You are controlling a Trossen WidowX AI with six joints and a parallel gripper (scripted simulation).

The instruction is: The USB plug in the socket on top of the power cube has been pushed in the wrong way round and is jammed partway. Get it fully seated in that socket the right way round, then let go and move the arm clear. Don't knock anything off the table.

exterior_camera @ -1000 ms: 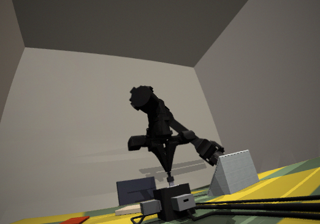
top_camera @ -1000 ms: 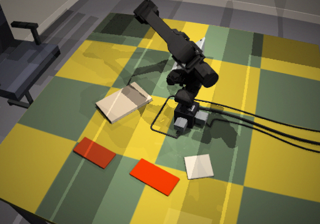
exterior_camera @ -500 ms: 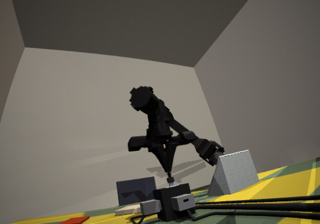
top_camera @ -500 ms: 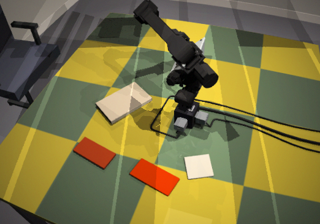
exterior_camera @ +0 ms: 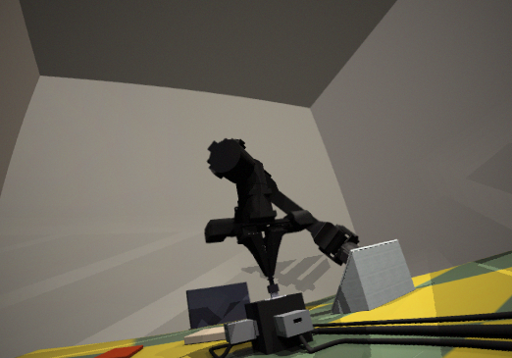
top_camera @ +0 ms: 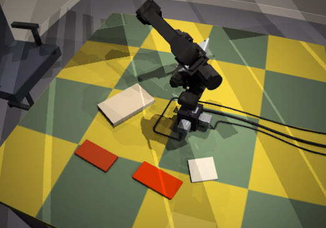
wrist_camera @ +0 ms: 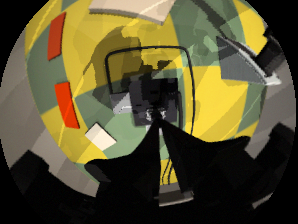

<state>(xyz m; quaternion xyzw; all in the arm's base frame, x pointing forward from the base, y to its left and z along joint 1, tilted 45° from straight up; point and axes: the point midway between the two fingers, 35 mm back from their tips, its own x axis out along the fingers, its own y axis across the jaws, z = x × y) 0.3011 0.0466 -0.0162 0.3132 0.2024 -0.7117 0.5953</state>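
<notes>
Now: the dark USB plug 20 mm below my gripper tip. Also, from my gripper tip: beige notebook: 40 mm behind, 290 mm to the right, 100 mm below.
</notes>
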